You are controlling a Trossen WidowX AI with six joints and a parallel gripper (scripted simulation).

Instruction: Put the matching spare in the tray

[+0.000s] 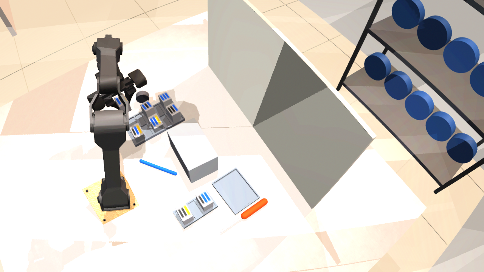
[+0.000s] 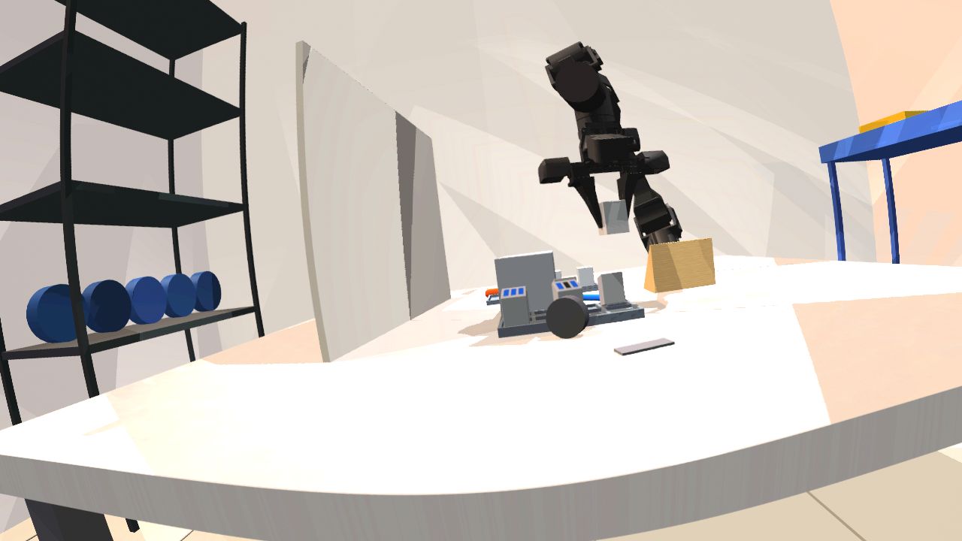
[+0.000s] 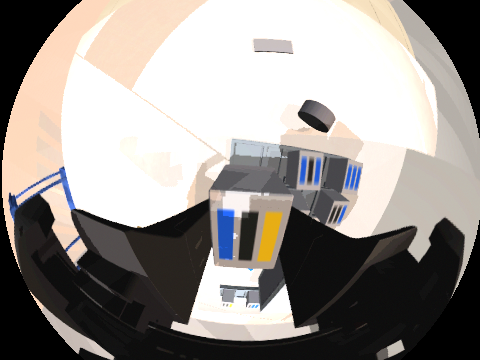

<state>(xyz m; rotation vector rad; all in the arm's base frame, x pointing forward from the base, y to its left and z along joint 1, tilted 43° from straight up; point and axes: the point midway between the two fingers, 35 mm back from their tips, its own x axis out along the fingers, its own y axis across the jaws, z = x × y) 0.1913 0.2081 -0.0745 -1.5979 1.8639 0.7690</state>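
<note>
My gripper tip is 13 cm short of the shallow tray, 42 cm to the left of it and 12 cm above it. From my gripper tip the other things lie so: black puck: 10 cm ahead, 7 cm to the left, 10 cm below; then blue stick: 2 cm behind, 20 cm to the right, 12 cm below; then grey spare: 2 cm above.
</note>
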